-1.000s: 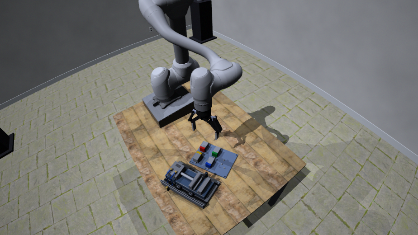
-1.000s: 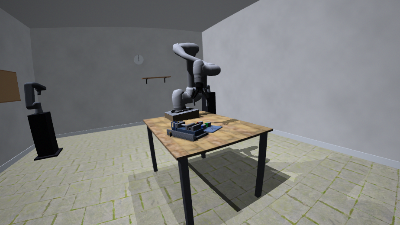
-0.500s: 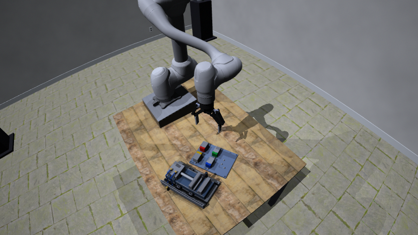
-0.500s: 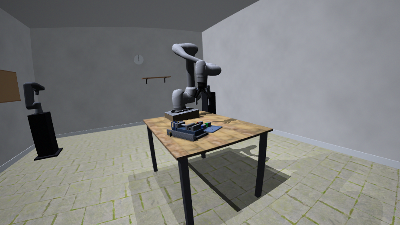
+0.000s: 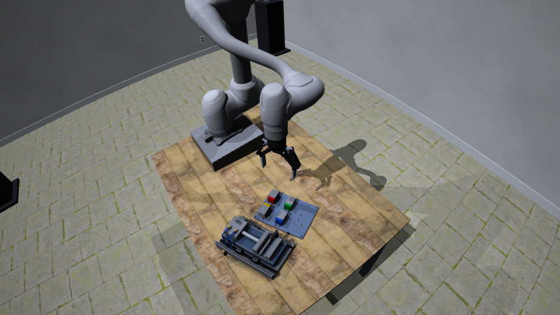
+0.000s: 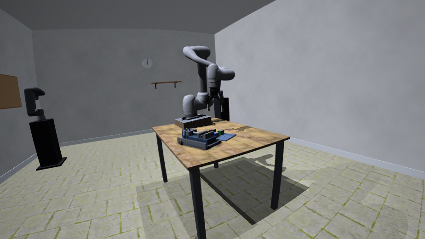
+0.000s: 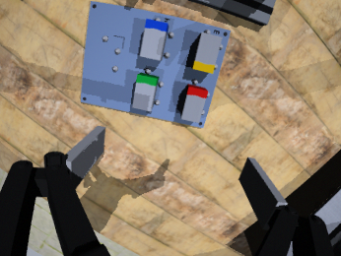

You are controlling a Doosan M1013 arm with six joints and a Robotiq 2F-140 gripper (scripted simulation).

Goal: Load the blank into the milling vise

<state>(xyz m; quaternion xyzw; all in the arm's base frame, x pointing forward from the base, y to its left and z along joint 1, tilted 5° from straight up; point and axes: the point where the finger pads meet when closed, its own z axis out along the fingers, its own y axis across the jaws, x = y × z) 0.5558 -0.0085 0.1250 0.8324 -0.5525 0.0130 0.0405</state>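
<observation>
Now: the red-ended blank 20 mm behind my hand, 30 mm to the right of it and 190 mm below it. The rest, counted from my hand: yellow-ended blank: 20 mm ahead, 110 mm to the right, 190 mm below; then blue-ended blank: 100 mm ahead, 80 mm to the right, 190 mm below; then work stop rod: 180 mm ahead, 180 mm to the right, 130 mm below.
</observation>
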